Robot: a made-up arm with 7 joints.
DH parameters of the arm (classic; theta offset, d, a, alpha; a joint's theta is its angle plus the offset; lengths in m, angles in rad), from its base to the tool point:
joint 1: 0 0.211 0.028 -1.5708
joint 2: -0.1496 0 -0.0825 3.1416
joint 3: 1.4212 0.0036 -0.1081 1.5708
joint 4: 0 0.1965 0.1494 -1.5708
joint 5: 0 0.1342 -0.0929 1.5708
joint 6: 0 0.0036 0.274 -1.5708
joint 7: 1.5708 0.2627 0 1.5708
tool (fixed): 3.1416 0.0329 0 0
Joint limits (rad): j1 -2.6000..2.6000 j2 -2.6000..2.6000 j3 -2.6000..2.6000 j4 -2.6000..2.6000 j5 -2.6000..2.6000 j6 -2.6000..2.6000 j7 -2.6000..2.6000
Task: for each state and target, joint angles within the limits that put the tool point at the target. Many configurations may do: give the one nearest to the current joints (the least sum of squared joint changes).
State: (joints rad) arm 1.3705 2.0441 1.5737 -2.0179 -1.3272 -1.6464 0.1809
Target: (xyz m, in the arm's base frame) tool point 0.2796 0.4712 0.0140
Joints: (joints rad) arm 0.7602 2.0774 2.1231 -2.3376 -1.2442 -1.1256 0.1677
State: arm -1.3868 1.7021 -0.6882 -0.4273 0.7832 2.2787 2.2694
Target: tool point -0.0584 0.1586 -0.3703
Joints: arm -1.5947 1.1014 -0.7984 -0.5575 1.5805 2.3084 2.0523
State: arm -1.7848 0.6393 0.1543 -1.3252 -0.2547 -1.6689 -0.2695
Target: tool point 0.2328 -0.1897 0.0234
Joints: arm -1.9287 0.6816 0.3554 -0.7174 -0.2991 -2.0622 -0.2297
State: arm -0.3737 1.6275 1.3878 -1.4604 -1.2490 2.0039 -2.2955
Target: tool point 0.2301 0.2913 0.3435
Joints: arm -1.2692 1.6637 1.5573 -1.8389 -1.8870 2.1201 -2.3763
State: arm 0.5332 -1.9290 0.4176 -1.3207 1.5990 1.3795 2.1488
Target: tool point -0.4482 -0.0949 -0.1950
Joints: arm 0.4846 -2.1898 0.9728 -1.3395 1.8684 1.5293 2.0951
